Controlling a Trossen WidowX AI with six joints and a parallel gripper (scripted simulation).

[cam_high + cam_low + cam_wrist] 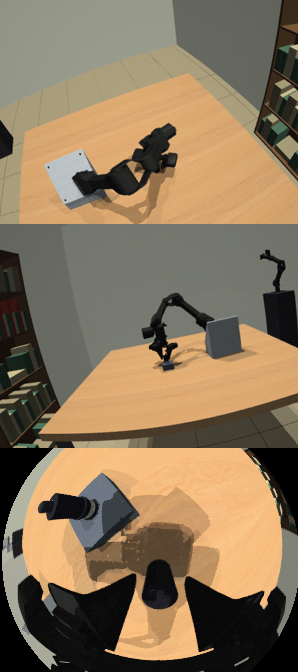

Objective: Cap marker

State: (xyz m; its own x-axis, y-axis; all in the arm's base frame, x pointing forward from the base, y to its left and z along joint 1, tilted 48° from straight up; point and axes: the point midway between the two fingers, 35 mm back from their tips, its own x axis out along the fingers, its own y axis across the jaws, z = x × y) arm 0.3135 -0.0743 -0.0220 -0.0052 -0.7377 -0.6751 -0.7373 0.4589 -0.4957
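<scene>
Right now my gripper tip is right at the dark marker cap. Also, from my gripper tip: blue-grey holder block (100 mm to the left, 10 mm below).
</scene>
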